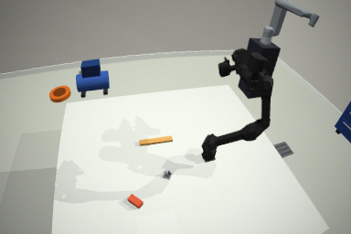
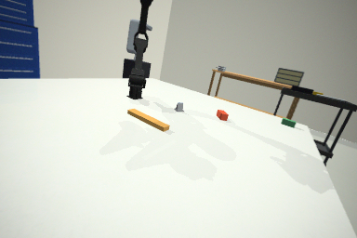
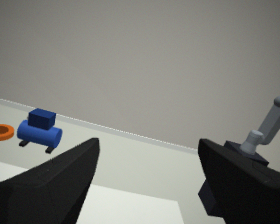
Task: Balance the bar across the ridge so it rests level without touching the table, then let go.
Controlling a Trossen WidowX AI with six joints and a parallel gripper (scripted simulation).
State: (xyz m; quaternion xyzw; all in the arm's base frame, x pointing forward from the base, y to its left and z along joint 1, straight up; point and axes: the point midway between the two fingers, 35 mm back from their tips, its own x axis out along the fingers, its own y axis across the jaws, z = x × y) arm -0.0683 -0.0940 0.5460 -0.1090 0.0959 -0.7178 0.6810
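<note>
My gripper tip is now 54 cm above the bar, 33 cm short of it and 5 cm to the left of it. The rest, counted from my gripper tip: red block: 53 cm below, 51 cm ahead, 32 cm to the left; then green block: 81 cm ahead, 63 cm to the left, 53 cm below.
</note>
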